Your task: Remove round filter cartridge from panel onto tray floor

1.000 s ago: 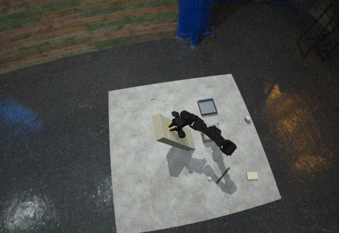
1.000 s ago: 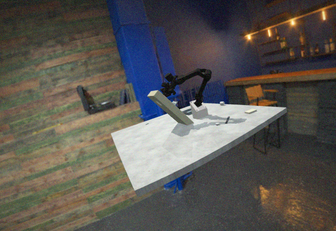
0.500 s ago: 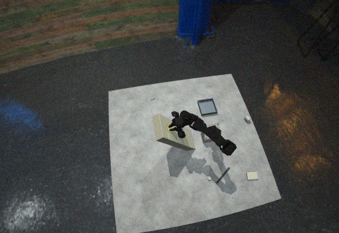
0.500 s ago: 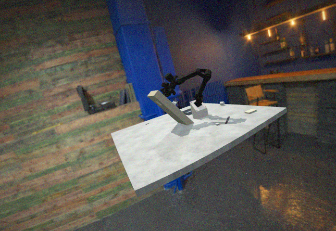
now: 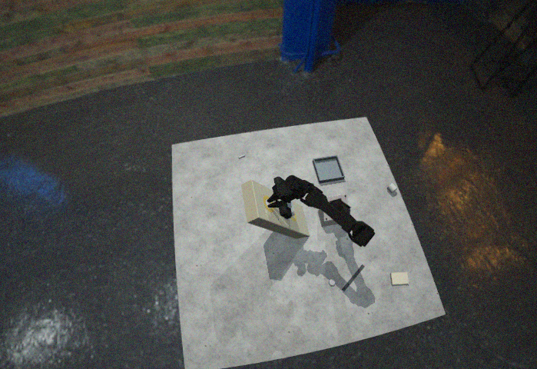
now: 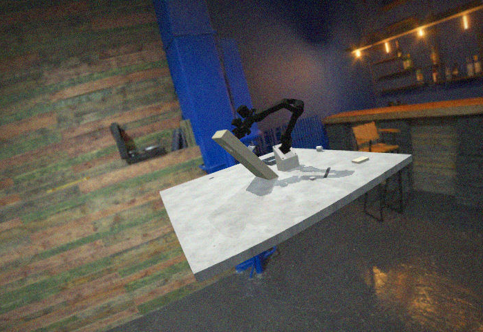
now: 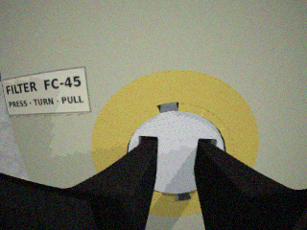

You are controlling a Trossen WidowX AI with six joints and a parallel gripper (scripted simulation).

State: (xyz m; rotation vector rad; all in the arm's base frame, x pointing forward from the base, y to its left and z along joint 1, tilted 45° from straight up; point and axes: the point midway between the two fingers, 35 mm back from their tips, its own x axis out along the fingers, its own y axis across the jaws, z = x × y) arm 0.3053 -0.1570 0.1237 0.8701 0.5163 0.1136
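The round filter cartridge lies 10 mm ahead of my gripper tip and 10 mm below it. Round my gripper tip: beige block: 580 mm behind, 460 mm to the left, 280 mm below; then small pin: 40 mm ahead, 470 mm to the right, 280 mm below; then tray: 430 mm behind, 250 mm to the right, 270 mm below.
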